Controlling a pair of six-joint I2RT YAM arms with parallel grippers.
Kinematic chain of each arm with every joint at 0, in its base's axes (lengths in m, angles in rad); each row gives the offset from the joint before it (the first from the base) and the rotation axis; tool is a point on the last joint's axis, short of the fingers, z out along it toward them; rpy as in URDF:
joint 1: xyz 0 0 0.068 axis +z
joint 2: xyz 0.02 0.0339 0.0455 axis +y
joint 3: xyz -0.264 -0.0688 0 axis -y
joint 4: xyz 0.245 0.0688 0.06 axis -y
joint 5: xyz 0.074 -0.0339 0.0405 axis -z
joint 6: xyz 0.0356 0 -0.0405 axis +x
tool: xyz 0 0 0 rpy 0 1.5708 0
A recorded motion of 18 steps. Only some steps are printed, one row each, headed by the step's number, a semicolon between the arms.
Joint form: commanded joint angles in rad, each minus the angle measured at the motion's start. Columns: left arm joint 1, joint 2, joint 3, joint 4, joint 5, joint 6; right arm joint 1, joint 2, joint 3, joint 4, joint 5, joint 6.
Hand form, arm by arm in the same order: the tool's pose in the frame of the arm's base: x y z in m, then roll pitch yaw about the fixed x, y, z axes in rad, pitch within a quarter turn. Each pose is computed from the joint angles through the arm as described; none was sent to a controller.
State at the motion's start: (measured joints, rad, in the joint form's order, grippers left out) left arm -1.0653 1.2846 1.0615 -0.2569 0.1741 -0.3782; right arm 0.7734 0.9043 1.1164 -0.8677 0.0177 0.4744
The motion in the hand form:
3: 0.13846 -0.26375 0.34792 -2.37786 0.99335 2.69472; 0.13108 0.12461 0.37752 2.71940 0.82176 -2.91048
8: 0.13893 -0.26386 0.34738 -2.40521 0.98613 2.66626; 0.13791 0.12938 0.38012 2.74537 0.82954 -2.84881
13: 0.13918 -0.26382 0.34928 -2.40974 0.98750 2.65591; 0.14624 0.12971 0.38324 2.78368 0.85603 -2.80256
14: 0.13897 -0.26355 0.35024 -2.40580 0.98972 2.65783; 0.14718 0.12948 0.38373 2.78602 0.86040 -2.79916
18: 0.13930 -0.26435 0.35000 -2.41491 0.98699 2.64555; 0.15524 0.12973 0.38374 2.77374 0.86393 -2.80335
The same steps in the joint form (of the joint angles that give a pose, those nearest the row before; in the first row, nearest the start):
3: 0.0037 0.0070 0.0875 -0.0161 0.0437 0.0499; -0.0172 0.0636 0.0832 -0.0343 -0.0374 -0.1260
8: 0.0053 0.0116 0.0952 -0.0360 0.0468 0.0607; -0.0294 0.0973 0.1077 -0.0282 -0.0683 -0.1752
13: 0.0068 0.0131 0.1044 -0.0453 0.0529 0.0668; -0.0601 0.1204 0.1261 -0.0129 -0.0852 -0.2319
14: 0.0068 0.0116 0.1059 -0.0453 0.0544 0.0668; -0.0647 0.1219 0.1277 -0.0098 -0.0883 -0.2381
18: 0.0068 0.0162 0.1106 -0.0514 0.0575 0.0714; -0.0953 0.1418 0.1338 0.0086 -0.1204 -0.2550

